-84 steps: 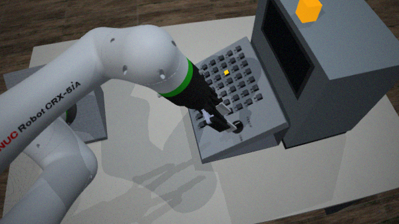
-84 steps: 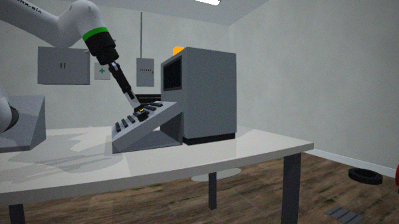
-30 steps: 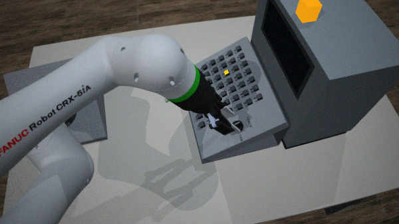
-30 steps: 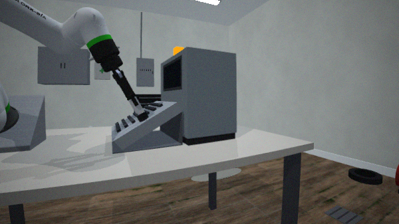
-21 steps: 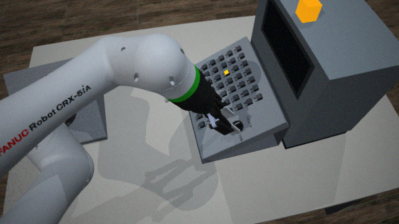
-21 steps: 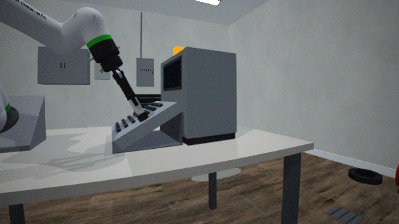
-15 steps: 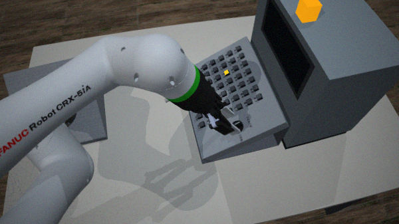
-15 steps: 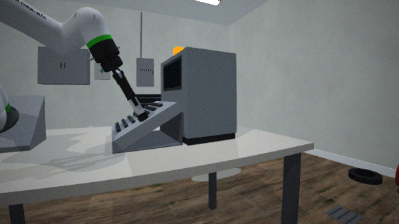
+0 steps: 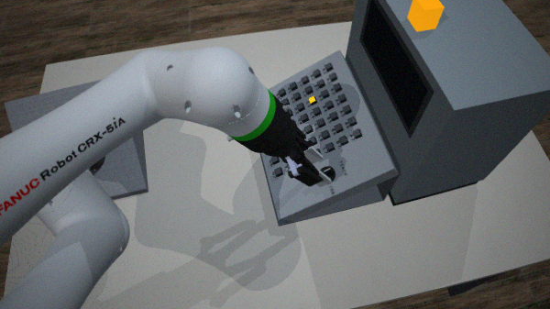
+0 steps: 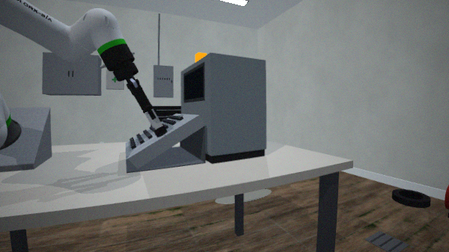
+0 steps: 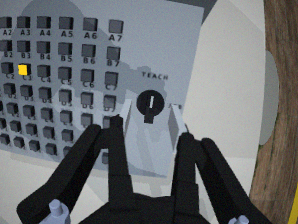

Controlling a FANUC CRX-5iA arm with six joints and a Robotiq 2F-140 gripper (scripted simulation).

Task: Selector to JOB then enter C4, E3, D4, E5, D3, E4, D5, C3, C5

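The selector knob lies 4 cm below my hand and 3 cm ahead of it. The rest, counted from my hand: grey keypad 12 cm to the left, 9 cm below, 3 cm ahead.
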